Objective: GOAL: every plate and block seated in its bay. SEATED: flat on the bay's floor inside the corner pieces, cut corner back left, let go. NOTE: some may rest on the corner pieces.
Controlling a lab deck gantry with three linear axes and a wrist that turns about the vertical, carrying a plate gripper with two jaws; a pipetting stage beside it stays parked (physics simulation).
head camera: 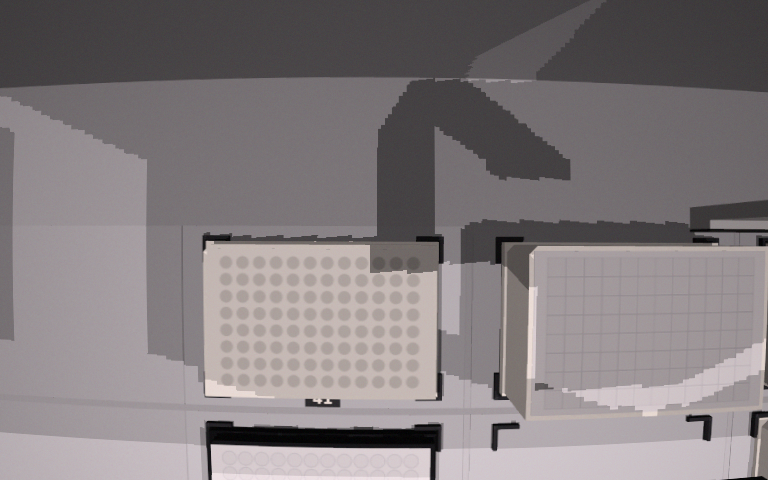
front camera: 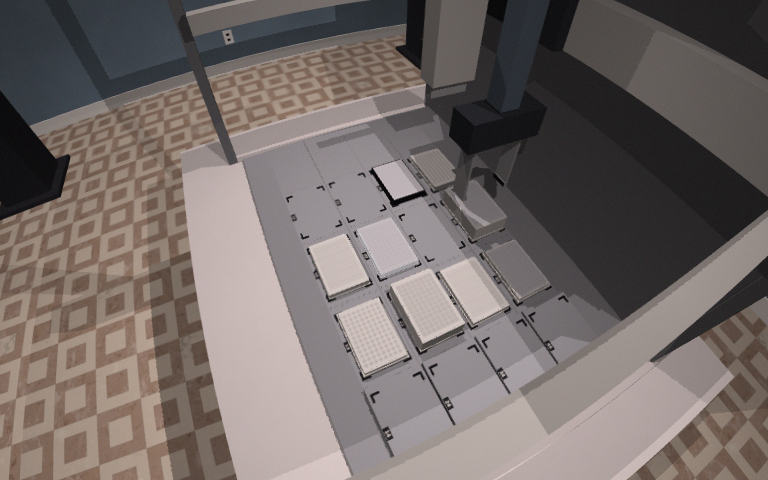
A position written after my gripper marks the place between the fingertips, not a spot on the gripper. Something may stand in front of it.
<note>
In view: my gripper (front camera: 480, 187), a clear round-well plate (front camera: 384, 243), a cream fine-grid plate (front camera: 340, 270), a black-based block (front camera: 399, 184) and a cream plate (front camera: 478, 298).
My gripper also shows in the head camera view (head camera: 729, 358). The head camera view does not show the clear round-well plate: it is out of frame. The head camera view does not show the cream fine-grid plate: it is out of frame.
</note>
